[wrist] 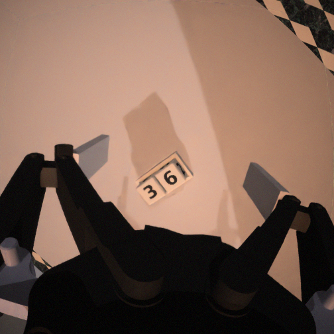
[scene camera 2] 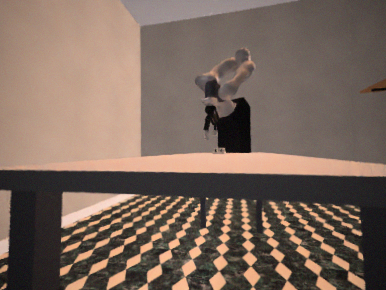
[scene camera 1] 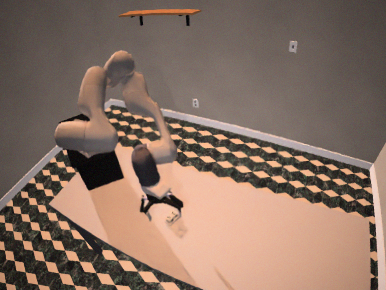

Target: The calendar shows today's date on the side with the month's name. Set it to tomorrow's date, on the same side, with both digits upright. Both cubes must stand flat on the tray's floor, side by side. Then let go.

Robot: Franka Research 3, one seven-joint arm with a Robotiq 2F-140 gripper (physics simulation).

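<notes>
The calendar's two cream cubes sit side by side in a small cream tray (wrist: 157, 167). In the wrist view the left cube (wrist: 150, 191) shows a black 3 and the right cube (wrist: 170, 177) a black 6, both on faces turned towards the camera. Part of another dark mark shows at the right cube's far right edge. The calendar (scene camera 1: 173, 217) (scene camera 2: 219, 150) is small in the scene views; its digits and the month's name cannot be read there. My gripper (scene camera 1: 165, 215) (scene camera 2: 210, 133) (wrist: 178, 161) is open and empty, above the calendar, with its fingers wide to either side.
The calendar stands on a large pale table (scene camera 1: 280, 225) (scene camera 2: 300, 166). The arm's black base (scene camera 1: 102, 170) (scene camera 2: 235, 127) is at the table's far end. An orange shelf (scene camera 1: 160, 13) is high on the wall. Shadows of the arm fall across the table.
</notes>
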